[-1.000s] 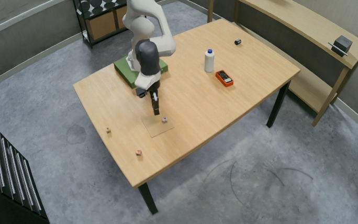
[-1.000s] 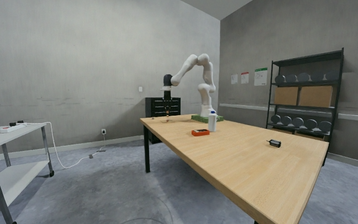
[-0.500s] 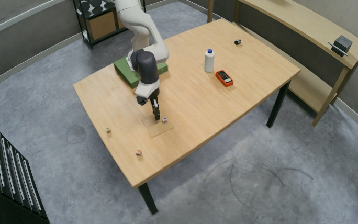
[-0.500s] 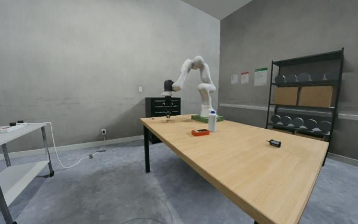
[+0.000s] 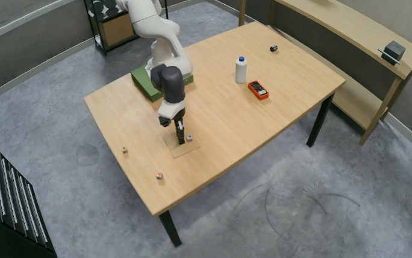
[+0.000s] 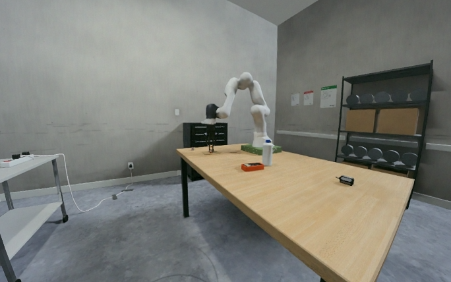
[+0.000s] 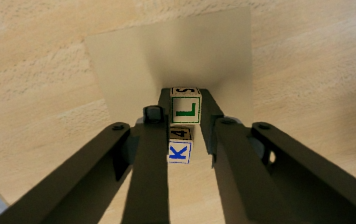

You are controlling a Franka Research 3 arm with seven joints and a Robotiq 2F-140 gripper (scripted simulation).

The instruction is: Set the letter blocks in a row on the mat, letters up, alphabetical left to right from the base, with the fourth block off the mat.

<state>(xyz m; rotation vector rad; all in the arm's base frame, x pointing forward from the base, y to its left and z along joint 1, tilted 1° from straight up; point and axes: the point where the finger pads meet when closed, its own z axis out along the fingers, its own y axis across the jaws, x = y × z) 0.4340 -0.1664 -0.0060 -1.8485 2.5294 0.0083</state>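
My gripper is now 20 mm above the block. Also, from my hand: white bottle (170 mm behind, 520 mm to the left, 40 mm above); tan mat (40 mm below); orange meter (30 mm behind, 540 mm to the left, 30 mm below).
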